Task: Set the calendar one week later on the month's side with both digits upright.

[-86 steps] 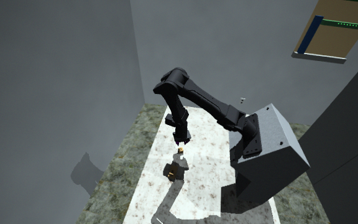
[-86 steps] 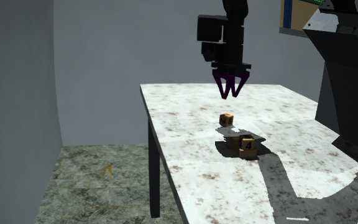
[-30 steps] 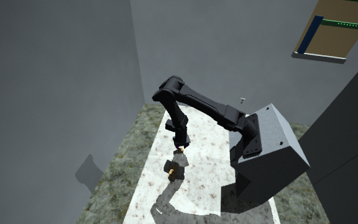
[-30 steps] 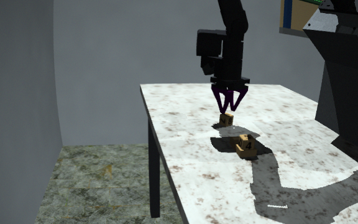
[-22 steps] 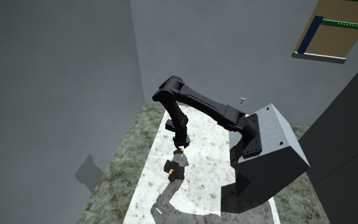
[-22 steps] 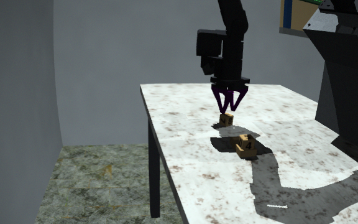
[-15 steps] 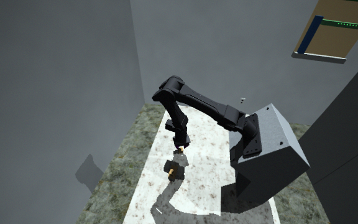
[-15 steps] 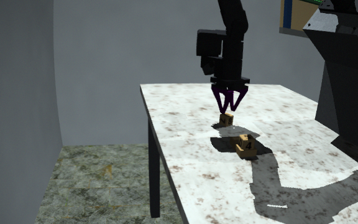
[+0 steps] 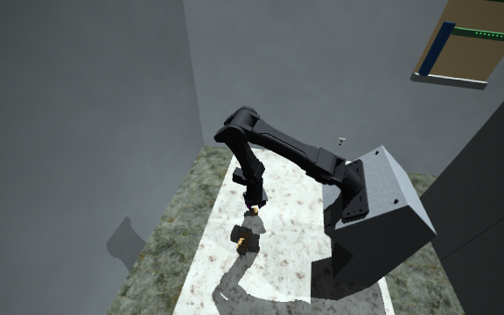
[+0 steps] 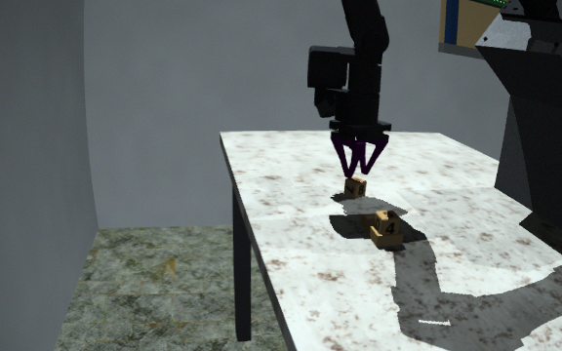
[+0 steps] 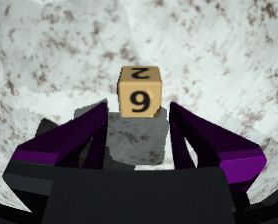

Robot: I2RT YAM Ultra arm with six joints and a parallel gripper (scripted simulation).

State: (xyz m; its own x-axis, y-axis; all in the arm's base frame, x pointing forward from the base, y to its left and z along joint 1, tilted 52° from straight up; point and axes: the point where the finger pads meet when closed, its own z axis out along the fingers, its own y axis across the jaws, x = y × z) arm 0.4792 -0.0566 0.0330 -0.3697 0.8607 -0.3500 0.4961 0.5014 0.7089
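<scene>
The wooden digit cube is 30 mm below my hand.
</scene>
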